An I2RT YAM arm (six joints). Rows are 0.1 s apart.
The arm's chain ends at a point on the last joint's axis. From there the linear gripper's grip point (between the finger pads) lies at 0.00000 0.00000 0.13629 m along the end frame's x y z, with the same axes.
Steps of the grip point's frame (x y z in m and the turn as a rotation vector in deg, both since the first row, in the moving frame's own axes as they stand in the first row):
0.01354 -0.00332 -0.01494 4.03 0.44 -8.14
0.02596 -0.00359 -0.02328 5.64 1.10 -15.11
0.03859 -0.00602 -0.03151 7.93 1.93 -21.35
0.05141 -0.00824 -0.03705 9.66 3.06 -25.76
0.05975 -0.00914 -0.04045 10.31 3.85 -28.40
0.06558 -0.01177 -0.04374 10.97 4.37 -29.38
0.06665 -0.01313 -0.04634 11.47 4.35 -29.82
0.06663 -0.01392 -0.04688 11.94 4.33 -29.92
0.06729 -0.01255 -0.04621 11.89 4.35 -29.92
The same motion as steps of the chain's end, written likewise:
0.01318 0.00630 -0.01460 4.03 0.44 -8.14
0.02514 0.00999 -0.02260 5.64 1.10 -15.11
0.03759 0.01319 -0.03015 7.93 1.93 -21.35
0.04948 0.01546 -0.03496 9.66 3.06 -25.76
0.05695 0.01646 -0.03799 10.31 3.85 -28.40
0.06223 0.01561 -0.04092 10.97 4.37 -29.38
0.06375 0.01536 -0.04330 11.47 4.35 -29.82
0.06409 0.01560 -0.04362 11.94 4.33 -29.92
0.06468 0.01687 -0.04297 11.89 4.35 -29.92

